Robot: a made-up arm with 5 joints.
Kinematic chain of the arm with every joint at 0, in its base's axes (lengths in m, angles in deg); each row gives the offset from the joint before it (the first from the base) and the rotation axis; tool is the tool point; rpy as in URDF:
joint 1: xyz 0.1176 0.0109 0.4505 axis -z
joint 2: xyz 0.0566 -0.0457 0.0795 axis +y
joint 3: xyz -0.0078 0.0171 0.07 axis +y
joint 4: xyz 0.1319 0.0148 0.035 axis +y
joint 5: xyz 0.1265 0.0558 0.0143 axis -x
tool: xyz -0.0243 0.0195 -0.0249 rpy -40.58 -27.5 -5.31
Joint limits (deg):
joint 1: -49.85..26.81
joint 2: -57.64..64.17
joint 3: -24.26..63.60
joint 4: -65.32..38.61
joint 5: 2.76..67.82
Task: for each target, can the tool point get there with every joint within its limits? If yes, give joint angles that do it. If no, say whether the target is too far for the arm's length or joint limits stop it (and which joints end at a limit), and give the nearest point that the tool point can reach.
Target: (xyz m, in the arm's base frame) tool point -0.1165 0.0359 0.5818
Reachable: no: joint limits stop it (at a limit: joint 2, joint 3, joint 4, joint 5) | nearest point -0.0006 0.0235 0.7614 | short by 0.214 m
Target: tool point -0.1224 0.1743 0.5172
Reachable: no: joint limits stop it (at a limit: joint 2, joint 3, joint 4, joint 5) | nearest point 0.0583 0.0513 0.4289 | short by 0.236 m
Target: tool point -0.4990 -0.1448 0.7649
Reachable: no: too far | nearest point 0.0023 -0.0182 0.7614 | short by 0.517 m
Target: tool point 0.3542 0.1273 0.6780
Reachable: yes | joints -19.67 -6.84 -7.64 -0.84 60.44
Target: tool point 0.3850 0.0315 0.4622
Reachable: yes | joints 5.44 26.06 8.83 13.09 31.05
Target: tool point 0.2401 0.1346 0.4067
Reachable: yes | joints -27.78 14.65 41.31 27.32 19.01
